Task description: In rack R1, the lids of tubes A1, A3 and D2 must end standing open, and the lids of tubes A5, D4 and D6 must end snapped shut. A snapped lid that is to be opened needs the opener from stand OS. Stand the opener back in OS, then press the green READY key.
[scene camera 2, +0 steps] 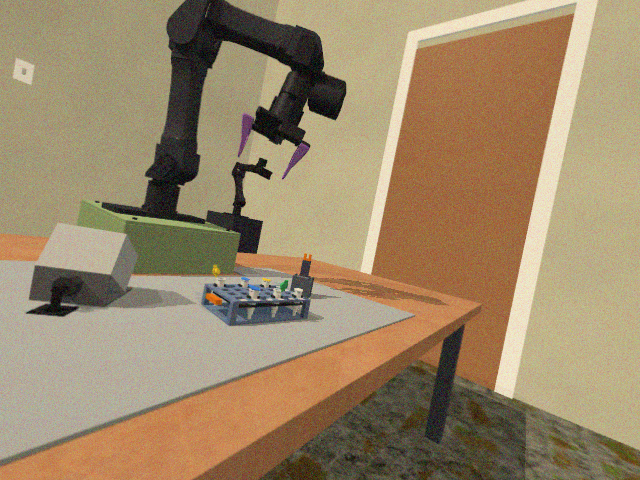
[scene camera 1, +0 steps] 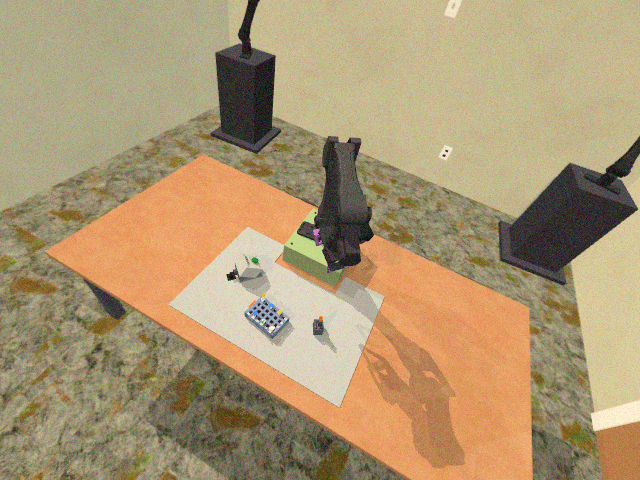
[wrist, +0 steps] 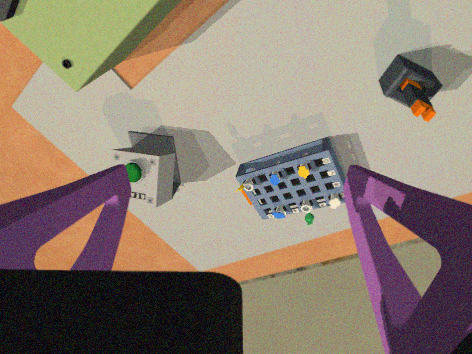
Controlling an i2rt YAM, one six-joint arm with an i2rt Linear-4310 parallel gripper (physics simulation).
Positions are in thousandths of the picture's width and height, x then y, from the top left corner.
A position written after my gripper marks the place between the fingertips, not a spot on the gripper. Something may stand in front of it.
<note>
My gripper (scene camera 2: 409,349) is open, holding nothing. Also in view: a dark tool with orange tip (wrist: 885,284). Further things: a grey box with green button (wrist: 321,462) and a grey mat (scene camera 2: 152,764).
My gripper shows as well in scene camera 1 (scene camera 1: 505,539) and in the wrist view (wrist: 503,501). The grey mat also shows in scene camera 1 (scene camera 1: 507,759) and in the wrist view (wrist: 512,247).
</note>
